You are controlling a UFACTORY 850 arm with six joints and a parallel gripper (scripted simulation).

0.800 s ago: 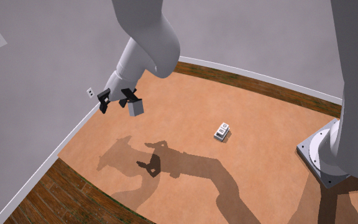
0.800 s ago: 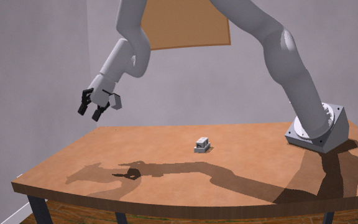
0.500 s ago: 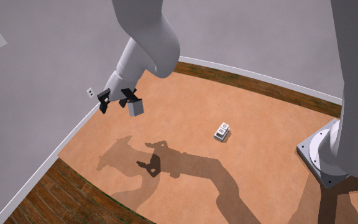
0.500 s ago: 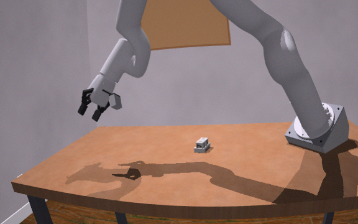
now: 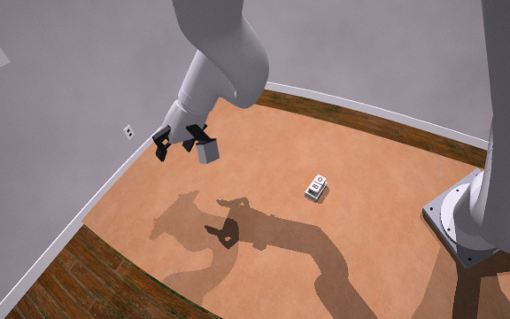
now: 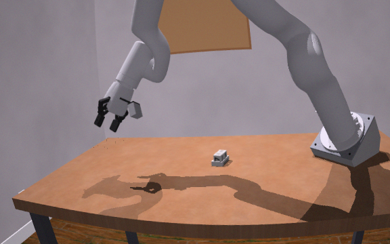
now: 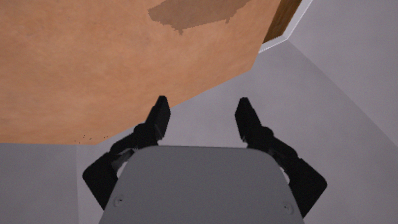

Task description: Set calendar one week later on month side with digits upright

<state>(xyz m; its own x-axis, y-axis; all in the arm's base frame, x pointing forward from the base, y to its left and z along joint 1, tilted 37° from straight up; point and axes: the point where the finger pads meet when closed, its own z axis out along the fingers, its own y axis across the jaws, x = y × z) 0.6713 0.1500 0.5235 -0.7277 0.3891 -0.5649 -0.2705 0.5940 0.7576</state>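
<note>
The white calendar tray lies 310 mm behind my hand, 250 mm to the right of it and 180 mm below it.
</note>
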